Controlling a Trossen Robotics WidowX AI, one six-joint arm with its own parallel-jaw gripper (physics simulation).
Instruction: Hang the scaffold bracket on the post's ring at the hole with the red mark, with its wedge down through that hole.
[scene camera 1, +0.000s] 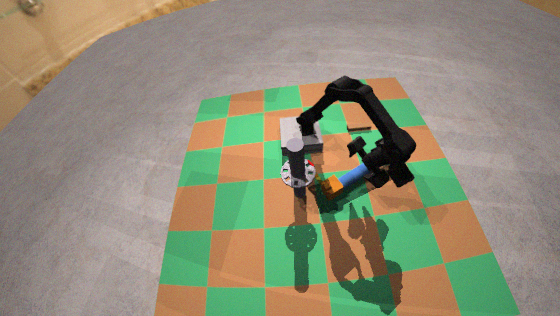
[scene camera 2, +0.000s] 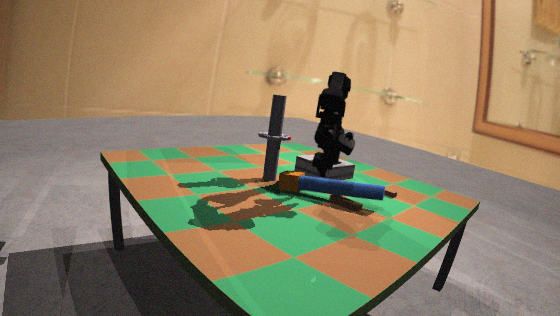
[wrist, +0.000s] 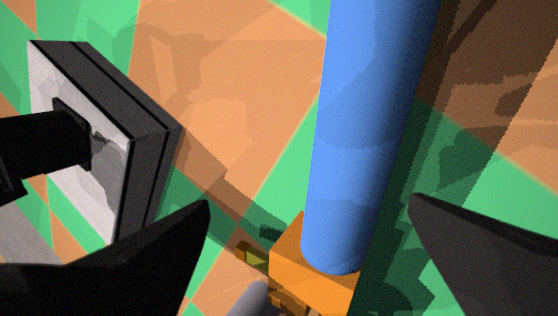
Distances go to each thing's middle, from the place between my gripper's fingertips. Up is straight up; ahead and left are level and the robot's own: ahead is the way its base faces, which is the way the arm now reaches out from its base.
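With the scaffold bracket (scene camera 2: 294, 181) as the reference, my hand is 30 mm to the right of it, 10 mm past it and 60 mm above it. The grey post (scene camera 2: 279, 101), for its part, stands 230 mm to the right of my hand, 10 mm behind it and 60 mm above it.
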